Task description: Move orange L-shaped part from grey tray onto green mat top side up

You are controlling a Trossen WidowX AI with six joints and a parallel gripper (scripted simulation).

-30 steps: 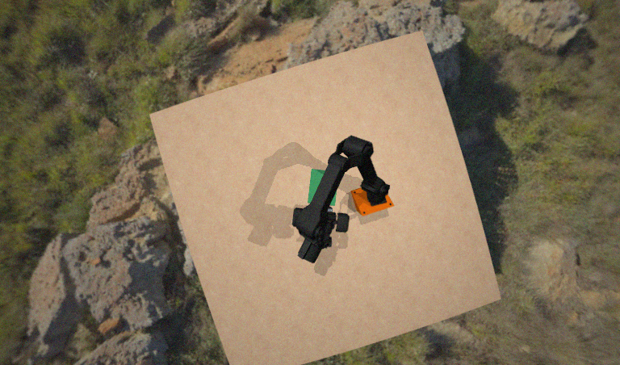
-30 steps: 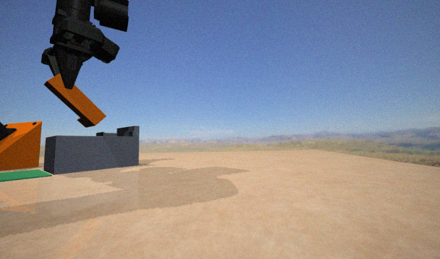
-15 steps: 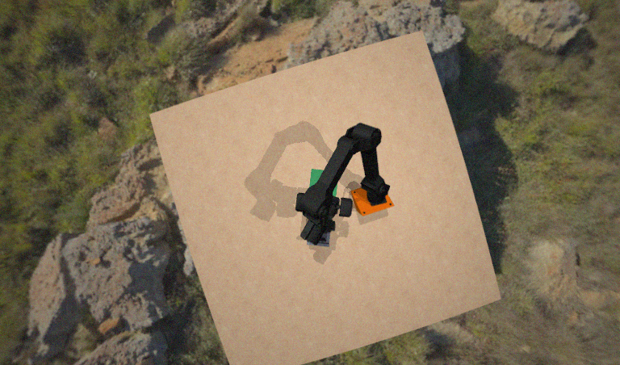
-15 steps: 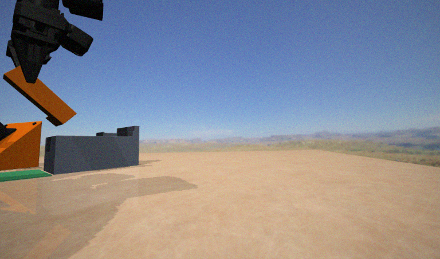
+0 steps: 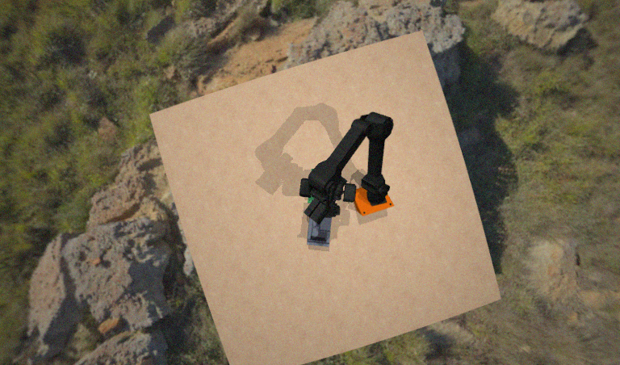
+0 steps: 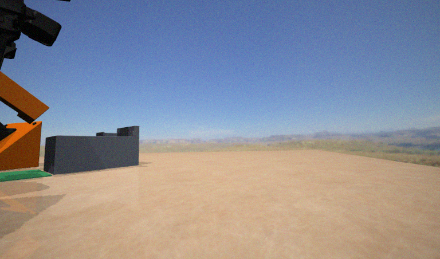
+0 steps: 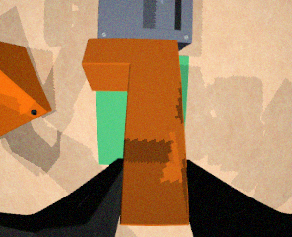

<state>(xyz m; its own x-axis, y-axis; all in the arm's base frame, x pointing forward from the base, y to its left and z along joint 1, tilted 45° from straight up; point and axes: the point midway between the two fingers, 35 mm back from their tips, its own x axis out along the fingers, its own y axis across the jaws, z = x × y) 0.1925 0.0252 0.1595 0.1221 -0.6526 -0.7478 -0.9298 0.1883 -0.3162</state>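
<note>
Now: gripper tip 17 cm above the green mat. From my gripper tip the other things lie so: orange L-shaped part (4 cm to the left, 3 cm below).
</note>
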